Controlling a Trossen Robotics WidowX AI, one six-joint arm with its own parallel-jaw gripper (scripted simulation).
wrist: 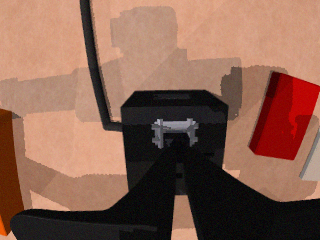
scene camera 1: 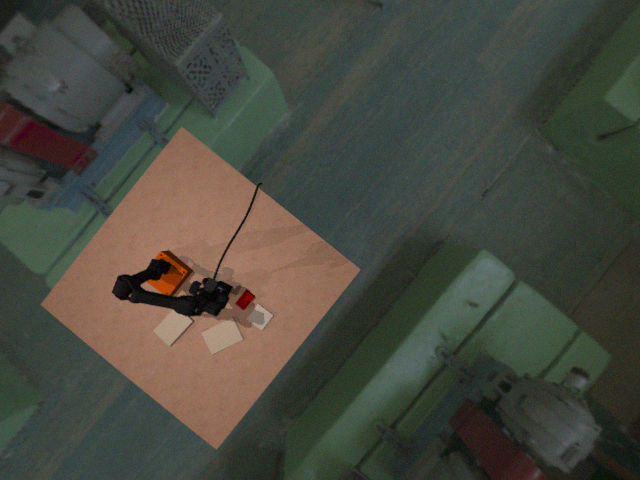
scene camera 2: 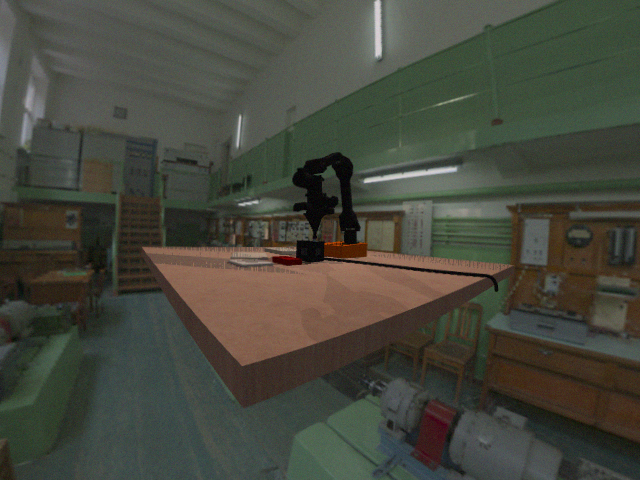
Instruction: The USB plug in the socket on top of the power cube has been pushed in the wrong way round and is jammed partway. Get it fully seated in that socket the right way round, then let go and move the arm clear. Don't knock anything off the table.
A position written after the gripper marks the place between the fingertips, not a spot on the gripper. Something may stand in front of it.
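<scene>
The gripper (scene camera 2: 315, 231) is visible here, and the wrist view takes in the gripper (wrist: 178, 154) too. A cube (scene camera 2: 309, 251) is part of the scene as well.
</scene>
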